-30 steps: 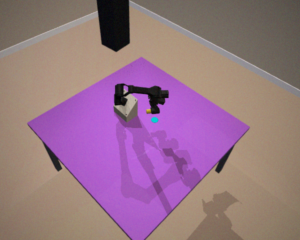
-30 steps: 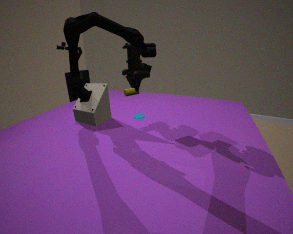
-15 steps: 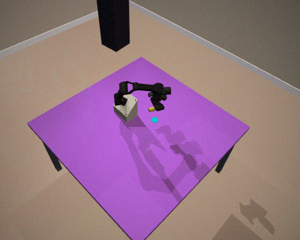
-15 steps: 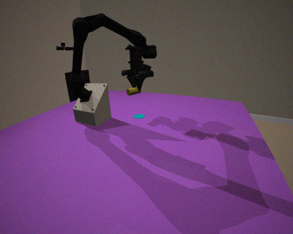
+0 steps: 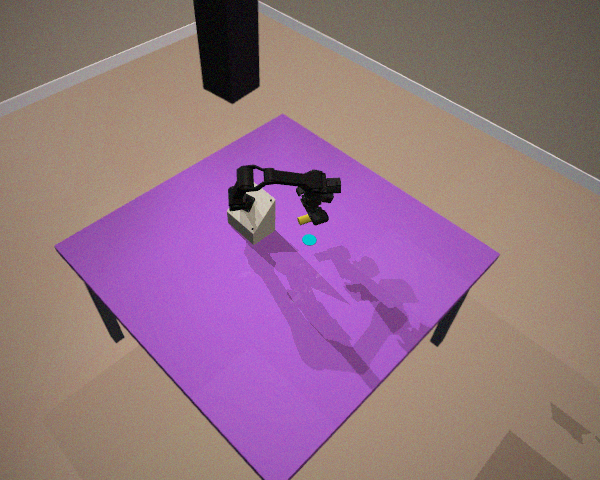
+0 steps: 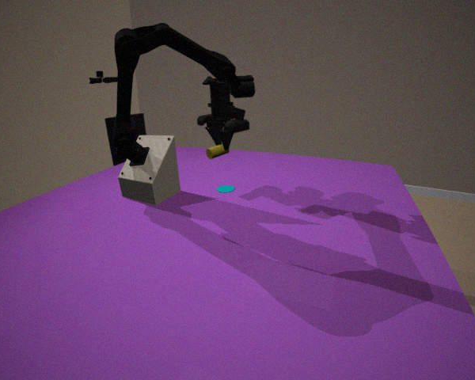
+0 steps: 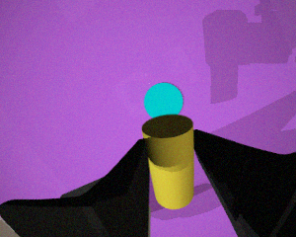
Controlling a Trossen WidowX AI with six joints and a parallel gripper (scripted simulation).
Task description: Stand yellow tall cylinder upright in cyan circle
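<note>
Now: the cyan circle 130 mm below my gripper tip and 10 mm to the right of it. Also, from my gripper tip: yellow tall cylinder 20 mm to the right, 10 mm behind.
</note>
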